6 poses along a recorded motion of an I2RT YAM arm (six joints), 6.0 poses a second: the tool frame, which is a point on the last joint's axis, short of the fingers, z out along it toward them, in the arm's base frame.
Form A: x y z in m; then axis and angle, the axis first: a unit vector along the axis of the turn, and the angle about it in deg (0 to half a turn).
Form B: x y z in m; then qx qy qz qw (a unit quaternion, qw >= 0). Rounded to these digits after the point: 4 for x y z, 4 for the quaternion.
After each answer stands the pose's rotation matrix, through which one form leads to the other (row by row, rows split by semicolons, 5 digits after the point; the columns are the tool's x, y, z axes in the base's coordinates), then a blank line. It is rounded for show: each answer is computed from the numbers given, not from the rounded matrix.
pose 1, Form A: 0.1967 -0.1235 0.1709 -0.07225 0.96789 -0.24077 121.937
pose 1, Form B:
0.1967 -0.1235 0.1709 -0.0632 0.8463 -0.2105 0.4853
-0.52101 0.09740 0.84798; -0.31125 0.90338 -0.29500; -0.79478 -0.41763 -0.44035

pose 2, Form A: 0.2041 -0.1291 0.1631 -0.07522 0.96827 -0.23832 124.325
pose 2, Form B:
0.2041 -0.1291 0.1631 -0.0665 0.8562 -0.2107 0.4670
-0.55504 0.08291 0.82768; -0.31072 0.90233 -0.29876; -0.77161 -0.42300 -0.47506

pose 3, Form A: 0.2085 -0.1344 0.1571 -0.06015 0.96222 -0.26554 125.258
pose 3, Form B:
0.2085 -0.1344 0.1571 -0.0534 0.8545 -0.2358 0.4598
-0.57155 0.12554 0.81090; -0.30812 0.88308 -0.35389; -0.76052 -0.45212 -0.46604

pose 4, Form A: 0.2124 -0.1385 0.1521 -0.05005 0.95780 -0.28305 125.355
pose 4, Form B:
0.2124 -0.1385 0.1521 -0.0445 0.8509 -0.2515 0.4590
-0.57469 0.15517 0.80353; -0.30653 0.86957 -0.38716; -0.75880 -0.46880 -0.45216

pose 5, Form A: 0.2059 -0.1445 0.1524 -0.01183 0.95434 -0.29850 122.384
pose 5, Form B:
0.2059 -0.1445 0.1524 -0.0104 0.8362 -0.2616 0.4819
-0.53538 0.23474 0.81134; -0.26941 0.86296 -0.42745; -0.80049 -0.44743 -0.39877

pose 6, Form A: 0.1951 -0.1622 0.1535 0.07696 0.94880 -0.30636 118.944
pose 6, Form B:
0.1951 -0.1622 0.1535 0.0663 0.8173 -0.2639 0.5080
-0.47517 0.37645 0.79530; -0.15974 0.85193 -0.49869; -0.86528 -0.36400 -0.34468

